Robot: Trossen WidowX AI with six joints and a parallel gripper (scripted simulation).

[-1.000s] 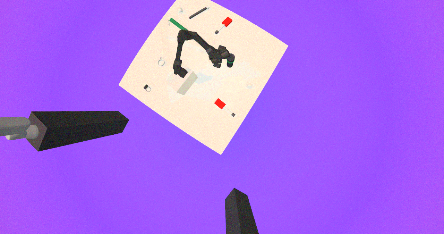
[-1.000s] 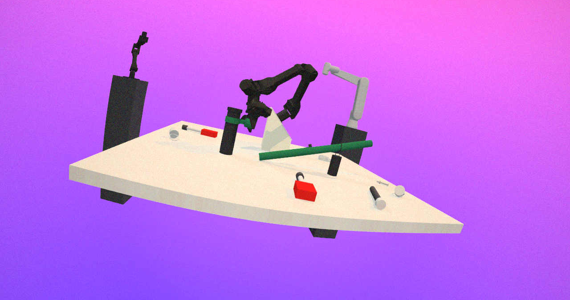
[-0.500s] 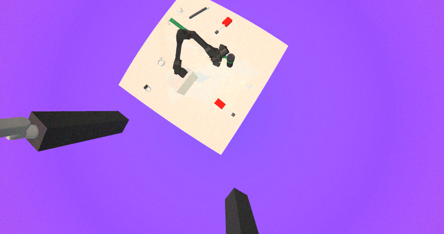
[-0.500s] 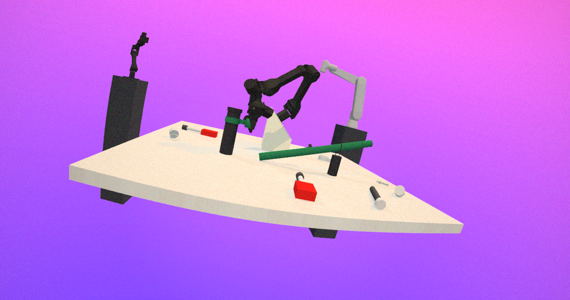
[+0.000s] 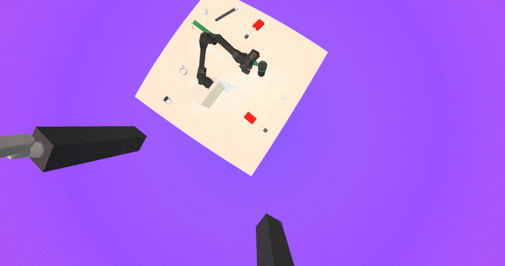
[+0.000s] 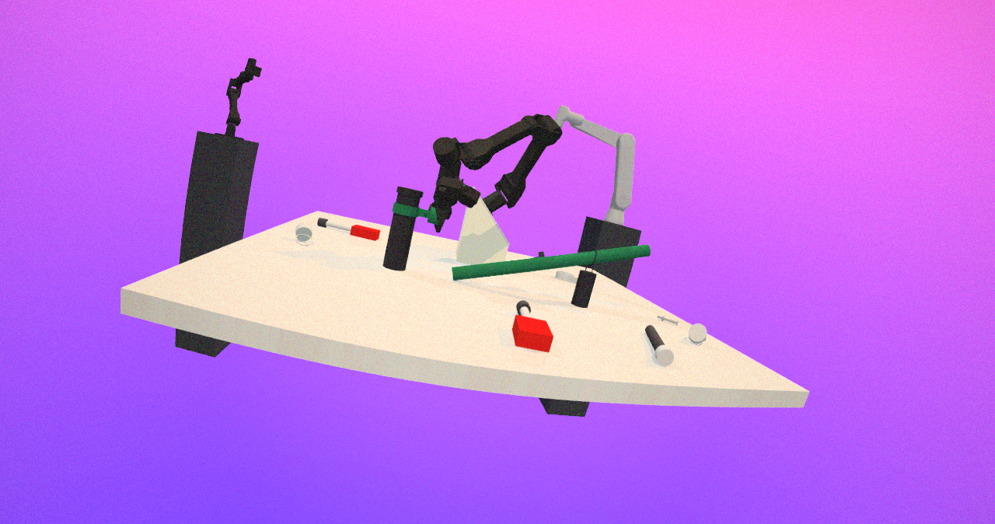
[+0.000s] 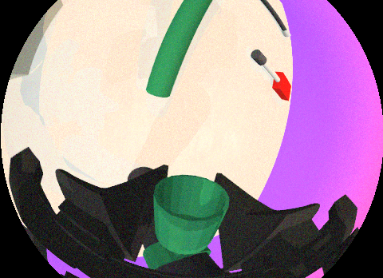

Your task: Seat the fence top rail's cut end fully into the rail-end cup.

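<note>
Right now the green rail-end cup is 2 cm behind my gripper tip, 3 cm to the right of it and 3 cm above it. From my gripper tip the other things lie so: short dark post 42 cm to the left, 2 cm below.
</note>
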